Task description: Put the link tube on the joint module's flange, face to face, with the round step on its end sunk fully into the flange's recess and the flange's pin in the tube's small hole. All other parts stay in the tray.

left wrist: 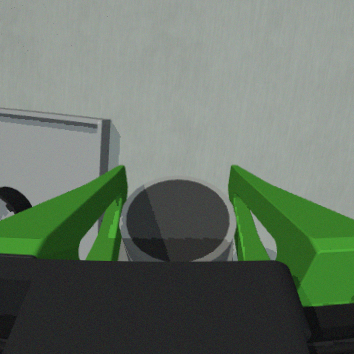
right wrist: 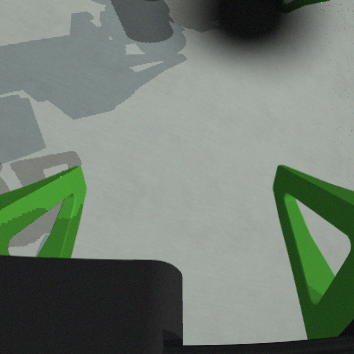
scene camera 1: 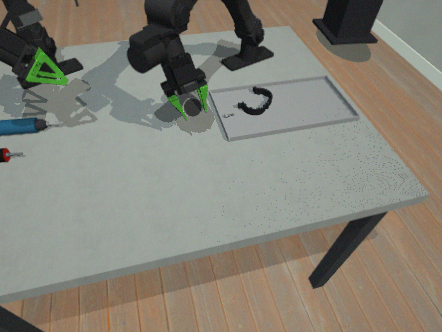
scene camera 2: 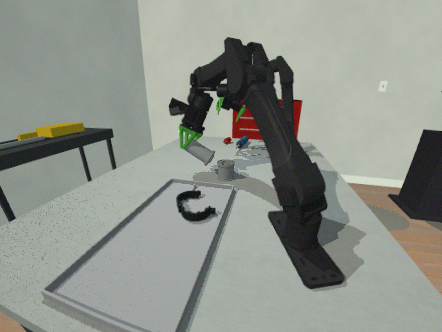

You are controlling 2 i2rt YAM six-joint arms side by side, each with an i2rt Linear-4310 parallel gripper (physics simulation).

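Pixels of known places: left gripper, fingertip midpoint: point(left wrist: 177, 175) point(scene camera 1: 196, 115) point(scene camera 2: 184, 148); right gripper, fingertip midpoint: point(right wrist: 178, 176) point(scene camera 1: 64, 79) point(scene camera 2: 227, 117); left arm's base, origin of the base link: point(scene camera 1: 247, 59) point(scene camera 2: 298, 242).
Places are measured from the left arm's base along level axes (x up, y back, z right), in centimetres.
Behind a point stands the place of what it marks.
Observation:
My left gripper point(scene camera 1: 195, 114) {x 9.9, y -26.1, z 38.8 cm} point(scene camera 2: 184, 146) {x 9.9, y -26.1, z 38.8 cm} point(left wrist: 177, 175) {x 9.9, y -26.1, z 38.8 cm} is shut on the grey link tube point(scene camera 1: 192, 106) {x 11.8, y -24.6, z 38.8 cm} point(scene camera 2: 200, 152) {x 9.4, y -20.1, z 34.7 cm} point(left wrist: 177, 220) {x 11.8, y -24.5, z 38.9 cm}. In scene camera 2 the tube slants in the air, its lower, flanged end up and to the left of the joint module and apart from it. The grey joint module point(scene camera 2: 226, 170) {x 4.1, y -11.3, z 30.3 cm} stands upright on the table behind the tray; the arm or tube hides it in scene camera 1. Its pin and the tube's small hole cannot be made out. My right gripper point(scene camera 1: 63, 81) {x 18.1, y -7.0, z 62.7 cm} point(scene camera 2: 228, 117) {x 18.1, y -7.0, z 62.7 cm} point(right wrist: 178, 176) {x 18.1, y -7.0, z 62.7 cm} is open and empty above the table.
The shallow grey tray point(scene camera 1: 295, 126) {x 1.6, y -37.0, z 12.0 cm} point(scene camera 2: 116, 234) {x 0.4, y -38.4, z 5.1 cm} point(left wrist: 105, 150) {x 0.6, y -27.8, z 30.1 cm} holds a black C-shaped part point(scene camera 1: 270, 101) {x 1.9, y -24.8, z 11.0 cm} point(scene camera 2: 181, 204) {x 2.3, y -25.0, z 13.2 cm} and a small silvery part point(scene camera 1: 228, 115) {x 0.9, y -22.3, z 25.2 cm}. A blue-handled tool point(scene camera 1: 21, 126) {x 3.3, y 1.6, z 76.4 cm} point(scene camera 2: 242, 142) {x 3.2, y 3.3, z 72.8 cm} and a red-handled tool point(scene camera 1: 4, 155) {x 2.4, y -5.8, z 82.5 cm} point(scene camera 2: 227, 140) {x 2.4, y -4.2, z 81.8 cm} lie on the table.

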